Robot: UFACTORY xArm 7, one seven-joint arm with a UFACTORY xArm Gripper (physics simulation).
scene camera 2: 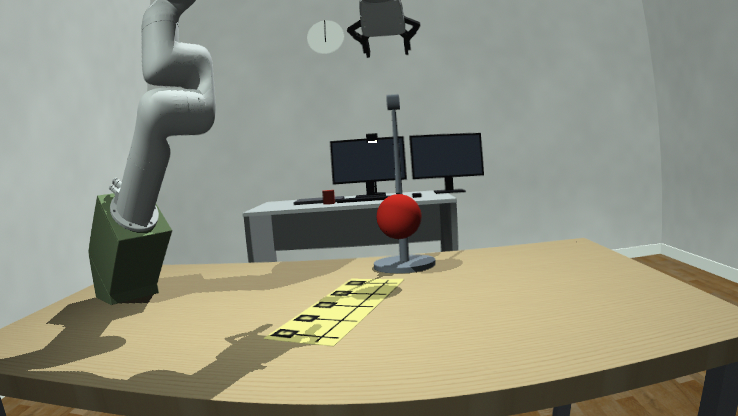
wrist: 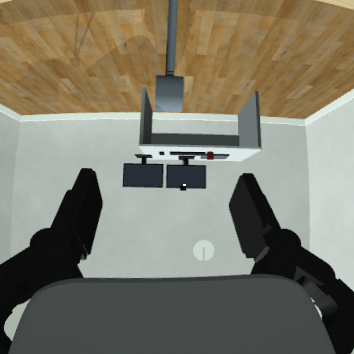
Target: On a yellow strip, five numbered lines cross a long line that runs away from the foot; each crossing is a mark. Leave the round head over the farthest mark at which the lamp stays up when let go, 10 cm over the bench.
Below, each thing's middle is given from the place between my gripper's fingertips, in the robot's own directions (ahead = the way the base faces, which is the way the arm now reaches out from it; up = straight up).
The round lamp foot (scene camera 2: 404,263) is 120 mm to the left of my hand and 480 mm below it. Also, from my hand: yellow strip (scene camera 2: 326,322) 110 mm behind, 220 mm to the right, 530 mm below.
